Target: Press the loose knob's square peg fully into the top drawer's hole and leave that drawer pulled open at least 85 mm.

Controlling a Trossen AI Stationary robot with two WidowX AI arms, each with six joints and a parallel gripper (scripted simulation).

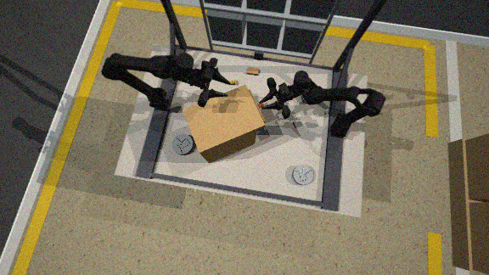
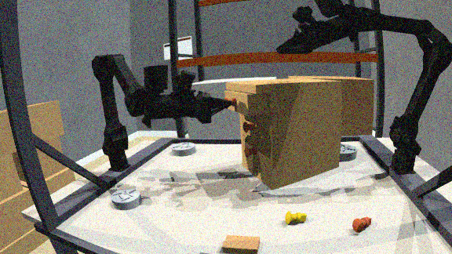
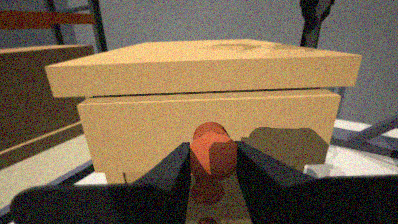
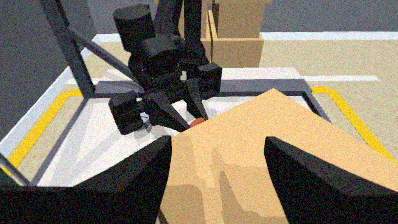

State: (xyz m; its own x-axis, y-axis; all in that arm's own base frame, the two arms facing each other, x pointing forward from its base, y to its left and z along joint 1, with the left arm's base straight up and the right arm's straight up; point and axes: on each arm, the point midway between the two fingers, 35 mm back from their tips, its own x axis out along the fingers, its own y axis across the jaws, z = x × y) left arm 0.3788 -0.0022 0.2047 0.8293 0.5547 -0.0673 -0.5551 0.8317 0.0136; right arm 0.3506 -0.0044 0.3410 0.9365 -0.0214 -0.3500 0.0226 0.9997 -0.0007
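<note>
My right hand is 7 cm short of the drawer, 5 cm to the right of it and 14 cm above it. The rest, counted from my right hand: yellow knob 20 cm behind, 35 cm below; wooden block 29 cm behind, 9 cm to the left, 35 cm below; orange-red knob 16 cm to the left, 14 cm below.
</note>
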